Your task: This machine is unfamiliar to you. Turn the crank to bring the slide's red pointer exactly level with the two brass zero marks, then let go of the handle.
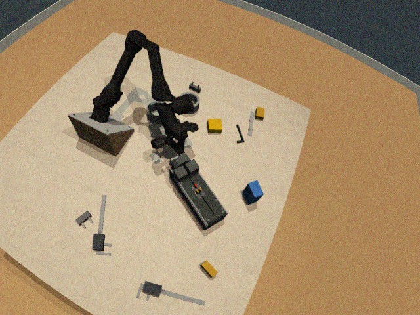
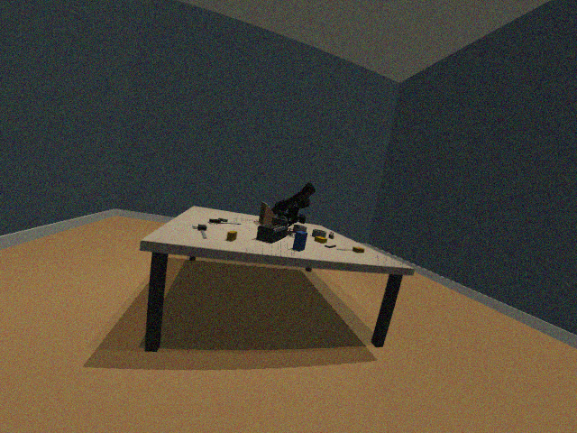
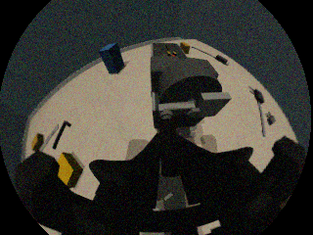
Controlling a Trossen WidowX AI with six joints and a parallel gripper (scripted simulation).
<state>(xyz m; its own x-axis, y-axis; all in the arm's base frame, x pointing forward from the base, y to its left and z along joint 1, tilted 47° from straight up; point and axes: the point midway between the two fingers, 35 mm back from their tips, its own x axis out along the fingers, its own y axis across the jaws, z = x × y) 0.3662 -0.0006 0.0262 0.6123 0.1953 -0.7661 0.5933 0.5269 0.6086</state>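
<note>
Now: gripper tip 10 cm short of the red pointer, 11 cm to the left of it and 2 cm below it. From my gripper tip the other things lie so: yellow block 7 cm ahead, 22 cm to the left, 5 cm below; then black hex key 19 cm ahead, 22 cm to the left, 6 cm below; then crank handle 1 cm behind, 1 cm to the left, 2 cm above.
</note>
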